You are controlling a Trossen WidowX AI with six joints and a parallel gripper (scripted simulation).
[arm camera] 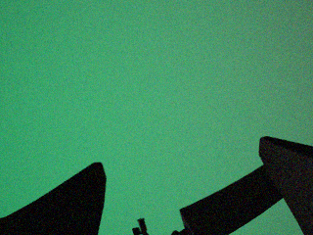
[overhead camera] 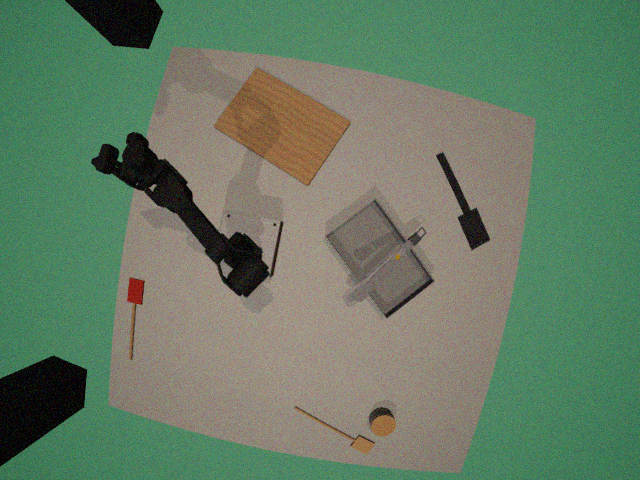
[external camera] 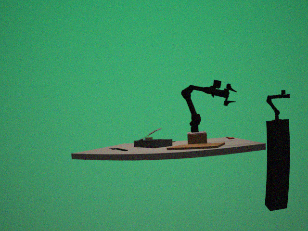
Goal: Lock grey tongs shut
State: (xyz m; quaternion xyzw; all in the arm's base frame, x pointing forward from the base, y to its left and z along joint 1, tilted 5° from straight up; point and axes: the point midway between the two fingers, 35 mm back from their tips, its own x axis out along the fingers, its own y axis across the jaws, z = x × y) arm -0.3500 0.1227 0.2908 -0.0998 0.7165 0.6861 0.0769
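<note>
Now: gripper tip 790 mm short of the yellow mark, 270 mm above it and 50 mm to the left of it. Also, from my gripper tip: wooden board (370 mm ahead, 360 mm below, 270 mm to the left); then roasting tin (760 mm ahead, 340 mm below, 70 mm to the right); then red spatula (430 mm to the right, 360 mm below, 20 mm ahead).
</note>
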